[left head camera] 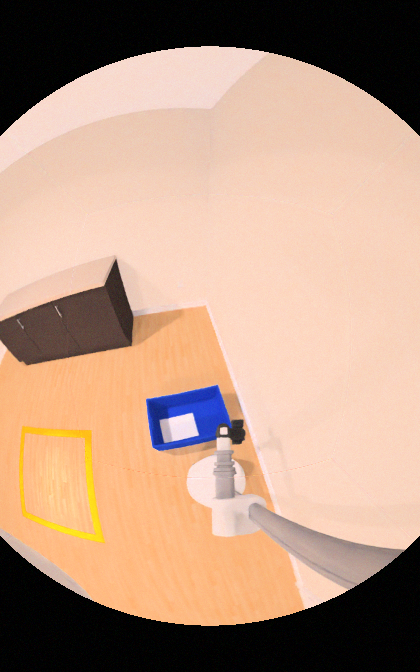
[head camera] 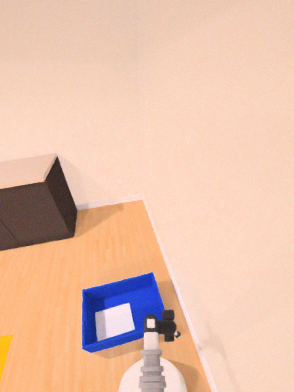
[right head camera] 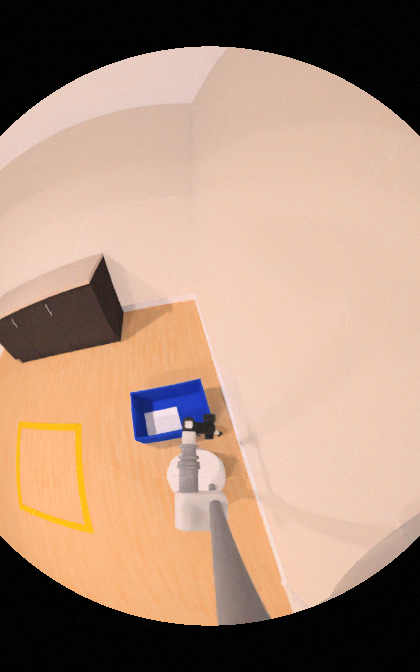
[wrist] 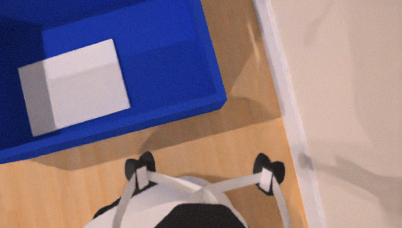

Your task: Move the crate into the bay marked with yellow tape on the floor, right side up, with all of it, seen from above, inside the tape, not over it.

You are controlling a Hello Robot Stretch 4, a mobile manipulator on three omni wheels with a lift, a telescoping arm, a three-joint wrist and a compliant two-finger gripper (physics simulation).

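Places are measured from the robot's base along level axes (x ahead, y left, z up), in centimetres.
Pixels of known places: gripper, fingertip midpoint: (wrist: 204, 165).
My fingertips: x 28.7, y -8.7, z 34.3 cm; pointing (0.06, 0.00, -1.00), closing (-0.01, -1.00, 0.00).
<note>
Ahead of a thing's pixels: the offset from my fingertips to its top centre. "spot": to the spot under its first point.
A blue open-topped crate @[dx +21.4, dy +29.8, dz -15.0 cm] (head camera: 145, 302) (left head camera: 207, 412) (right head camera: 191, 402) (wrist: 160, 65) stands right side up on the floor near the right wall, with a flat white rectangle @[spot: dx +15.4, dy +37.4, dz -34.3 cm] (head camera: 115, 321) (left head camera: 179, 428) (right head camera: 162, 421) (wrist: 90, 90) on its bottom. The bay's yellow tape @[spot: dx -8.2, dy +123.4, dz -37.0 cm] (head camera: 4, 350) (left head camera: 90, 465) (right head camera: 80, 465) lies to the left, well apart from the crate. My gripper (wrist: 204, 165) is open and empty, pointing down. In the wrist view its fingertips appear over floor just outside the crate's near wall, toward its right corner. In the head views the wrist hides the fingers and overlaps the crate's near right part.
The right wall with its white skirting (head camera: 172, 287) (left head camera: 227, 360) (right head camera: 212, 350) (wrist: 282, 85) runs close beside the crate and the gripper. A dark cabinet (head camera: 30, 212) (left head camera: 85, 320) (right head camera: 75, 317) stands against the back wall. Wooden floor lies between the crate and the tape.
</note>
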